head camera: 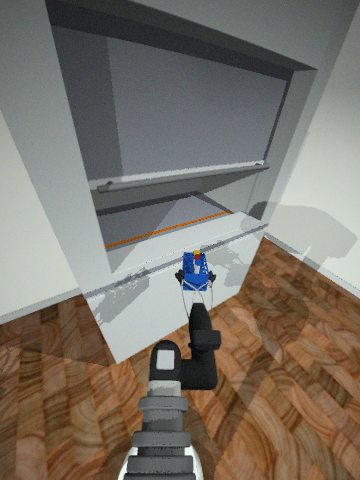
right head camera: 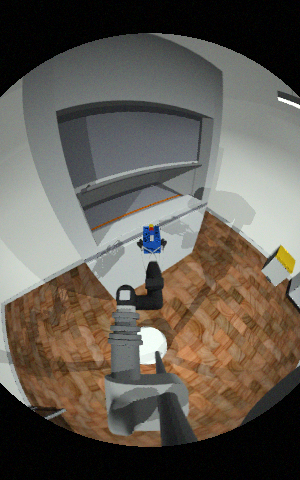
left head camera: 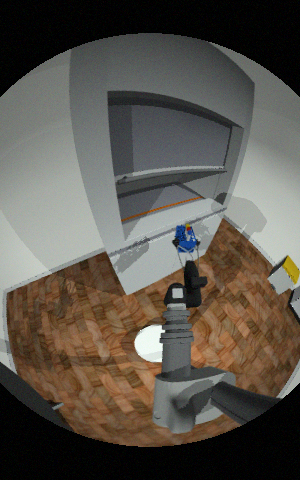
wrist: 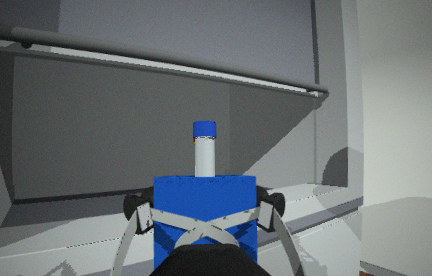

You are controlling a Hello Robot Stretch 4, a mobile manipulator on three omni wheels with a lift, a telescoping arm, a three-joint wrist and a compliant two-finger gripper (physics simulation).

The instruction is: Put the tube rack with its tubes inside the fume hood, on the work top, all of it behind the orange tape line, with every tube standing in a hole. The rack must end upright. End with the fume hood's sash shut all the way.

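Places are measured from the robot's base along level axes (x ahead, y left, z up), in metres.
Where they show: gripper, fingertip midpoint: (head camera: 195, 271) (right head camera: 151, 239) (left head camera: 185, 238) (wrist: 205, 200); robot's base, link origin: (right head camera: 146, 344) (left head camera: 154, 342).
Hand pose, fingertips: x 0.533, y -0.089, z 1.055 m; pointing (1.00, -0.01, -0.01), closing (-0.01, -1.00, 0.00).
Observation:
Each offset is from my fingertips to the top centre of the thing. "pt": to the spot under its first point. Level surfaces: height alone.
The blue tube rack @[dy +0.000, dx +0.017, dz +0.029 m] (head camera: 195, 283) (left head camera: 186, 247) (right head camera: 151, 235) (wrist: 205, 192) is upright in my gripper (head camera: 195, 276) (left head camera: 186, 242) (right head camera: 151, 244) (wrist: 205, 200), which is shut on it. The rack is held in the air in front of the fume hood's front edge. A blue-capped tube @[dy +0.000, dx -0.029, dz +0.075 m] (wrist: 204, 155) stands up from it; red and yellow caps show behind in the head view. Lower tube ends are hidden. The sash (head camera: 185, 115) is partly raised, its handle bar @[pt dy +0.046, dx +0.293, dz +0.229 m] (head camera: 185, 179) (wrist: 170, 64) above an opening. The orange tape line (head camera: 167, 229) (left head camera: 162, 209) (right head camera: 135, 212) crosses the work top.
A pale front ledge @[dz -0.104 m] (head camera: 200, 234) lies before the tape. The hood's right side post (head camera: 290, 115) (wrist: 334, 125) borders the opening. A box with a yellow top (left head camera: 290, 270) (right head camera: 285, 258) stands at the right. A round white disc (left head camera: 148, 344) (right head camera: 153, 346) shows on the floor below the arm.

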